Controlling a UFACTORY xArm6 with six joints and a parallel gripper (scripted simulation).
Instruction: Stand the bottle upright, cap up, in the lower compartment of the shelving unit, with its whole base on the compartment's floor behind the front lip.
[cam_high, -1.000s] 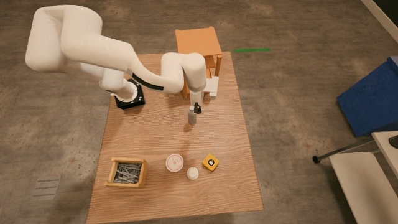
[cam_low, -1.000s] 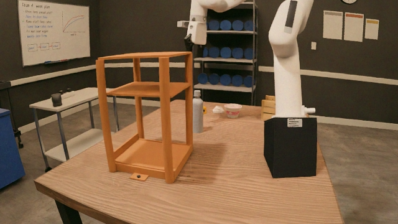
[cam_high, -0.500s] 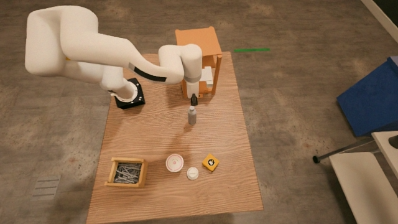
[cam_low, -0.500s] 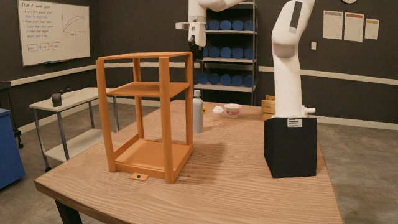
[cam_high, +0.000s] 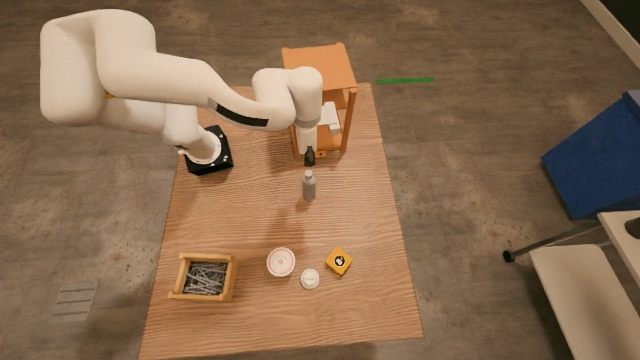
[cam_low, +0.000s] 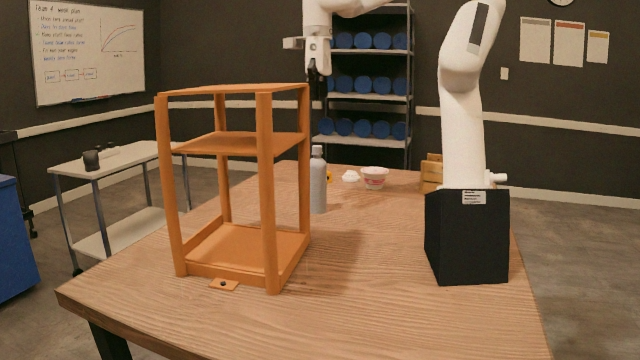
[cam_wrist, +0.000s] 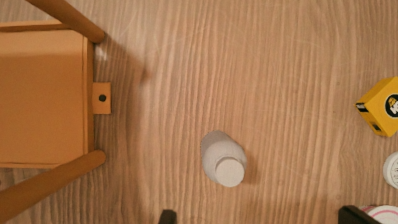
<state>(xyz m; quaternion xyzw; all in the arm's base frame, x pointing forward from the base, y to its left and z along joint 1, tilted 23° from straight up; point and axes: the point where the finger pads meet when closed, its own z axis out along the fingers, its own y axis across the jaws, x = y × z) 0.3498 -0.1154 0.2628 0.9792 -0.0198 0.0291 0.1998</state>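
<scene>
My hand is 20 cm above the grey bottle. The rest, counted from my hand: orange shelving unit: 10 cm ahead, 30 cm to the left, 14 cm below.
</scene>
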